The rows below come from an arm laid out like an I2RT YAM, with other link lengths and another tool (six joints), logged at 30 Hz.
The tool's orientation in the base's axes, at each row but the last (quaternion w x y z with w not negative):
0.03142 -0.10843 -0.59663 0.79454
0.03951 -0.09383 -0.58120 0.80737
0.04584 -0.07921 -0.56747 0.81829
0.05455 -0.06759 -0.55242 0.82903
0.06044 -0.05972 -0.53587 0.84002
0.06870 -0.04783 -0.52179 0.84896
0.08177 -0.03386 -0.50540 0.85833
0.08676 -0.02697 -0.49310 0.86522
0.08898 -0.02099 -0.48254 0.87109
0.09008 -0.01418 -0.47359 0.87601
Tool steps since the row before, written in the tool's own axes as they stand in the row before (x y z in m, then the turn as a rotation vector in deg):
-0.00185 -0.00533 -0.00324 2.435 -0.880 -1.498
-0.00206 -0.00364 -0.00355 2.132 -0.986 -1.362
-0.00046 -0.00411 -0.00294 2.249 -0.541 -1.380
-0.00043 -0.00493 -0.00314 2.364 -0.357 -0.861
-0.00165 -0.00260 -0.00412 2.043 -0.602 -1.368
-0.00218 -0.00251 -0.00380 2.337 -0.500 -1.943
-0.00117 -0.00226 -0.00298 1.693 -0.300 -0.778
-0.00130 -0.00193 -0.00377 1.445 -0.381 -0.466
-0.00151 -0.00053 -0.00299 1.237 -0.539 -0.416
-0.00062 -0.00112 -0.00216 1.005 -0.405 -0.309
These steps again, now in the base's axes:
0.00206 0.00424 0.00448 -2.129 2.098 0.116
0.00255 0.00412 0.00257 -1.864 1.953 0.290
0.00093 0.00408 0.00287 -1.969 1.833 -0.142
0.00104 0.00467 0.00338 -2.174 1.310 -0.120
0.00240 0.00449 0.00069 -1.765 1.812 -0.099
0.00290 0.00410 0.00055 -1.974 2.321 -0.452
0.00181 0.00344 0.00049 -1.525 1.109 -0.075
0.00202 0.00393 -0.00033 -1.312 0.841 0.144
0.00192 0.00251 -0.00122 -1.093 0.844 0.294
0.00101 0.00228 -0.00030 -0.896 0.644 0.228

